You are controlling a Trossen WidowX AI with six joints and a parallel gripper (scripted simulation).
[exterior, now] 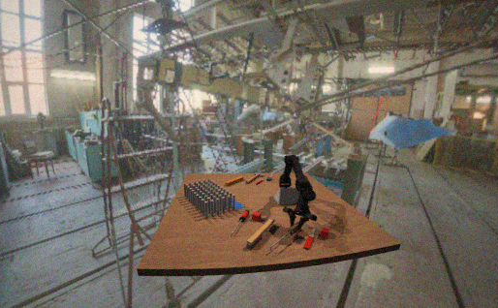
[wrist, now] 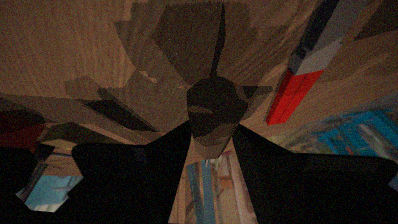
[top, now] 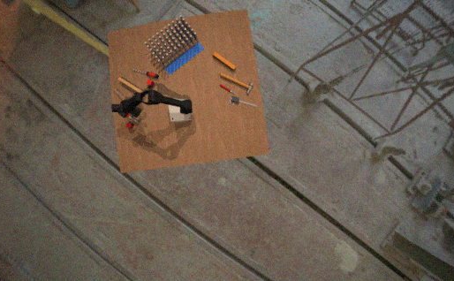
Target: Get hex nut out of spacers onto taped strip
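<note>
My gripper tip is now 7 cm to the right of the thin hook tool and 7 cm short of it. Round my gripper tip: blue taped strip: 45 cm to the right, 41 cm ahead, 4 cm below; orange bar: 80 cm to the right, 35 cm ahead, 2 cm below.
</note>
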